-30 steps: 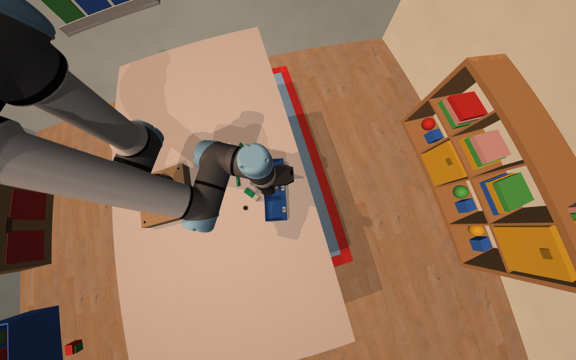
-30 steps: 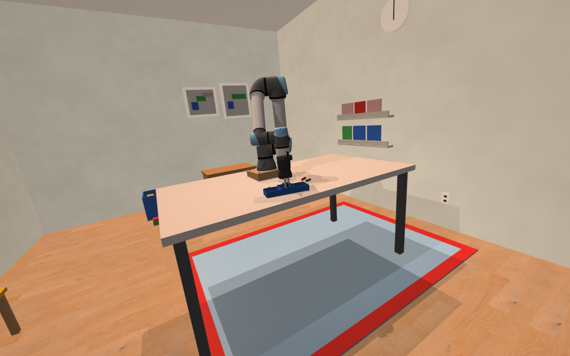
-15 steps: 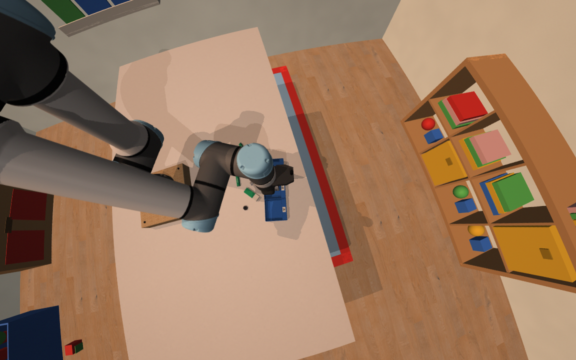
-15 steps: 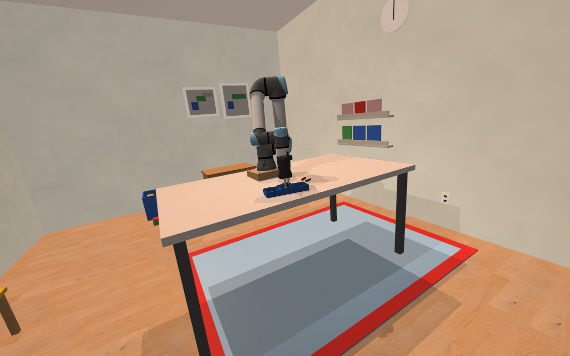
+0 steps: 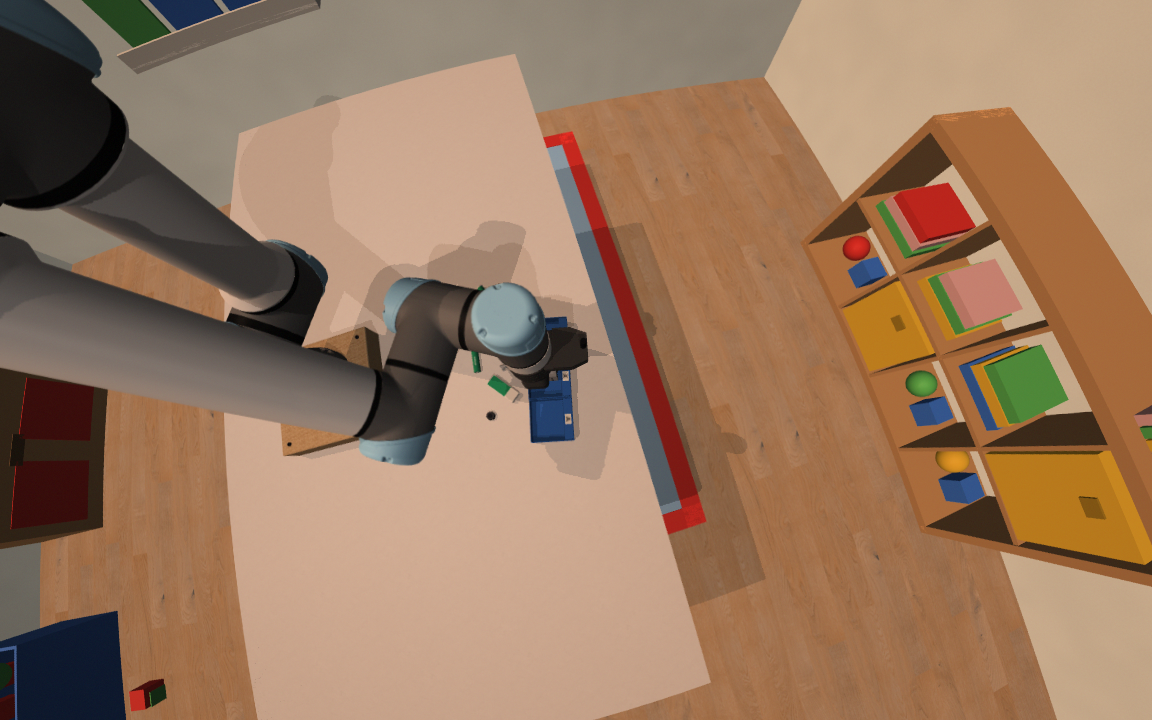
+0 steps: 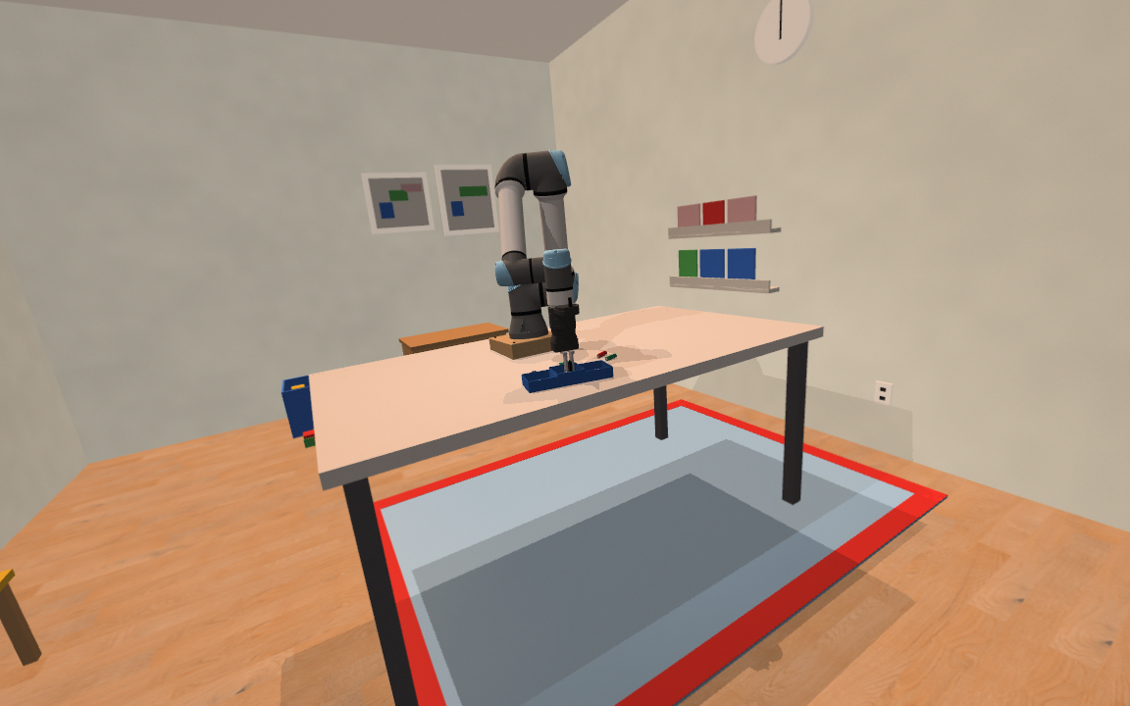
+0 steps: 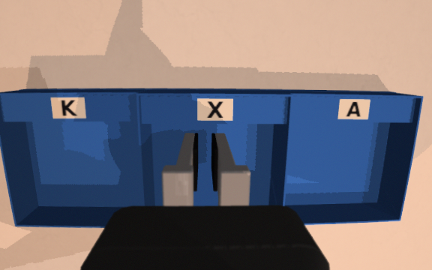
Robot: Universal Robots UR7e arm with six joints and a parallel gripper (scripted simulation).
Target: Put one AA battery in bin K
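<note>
The blue bin row is 1 cm behind my hand and 2 cm below it. The rest, counted from my hand: green-and-white block: 10 cm behind, 2 cm to the left, 4 cm below; grey bolt: 8 cm behind, 7 cm to the left, 4 cm below; black nut: 15 cm behind, 1 cm to the right, 4 cm below.
</note>
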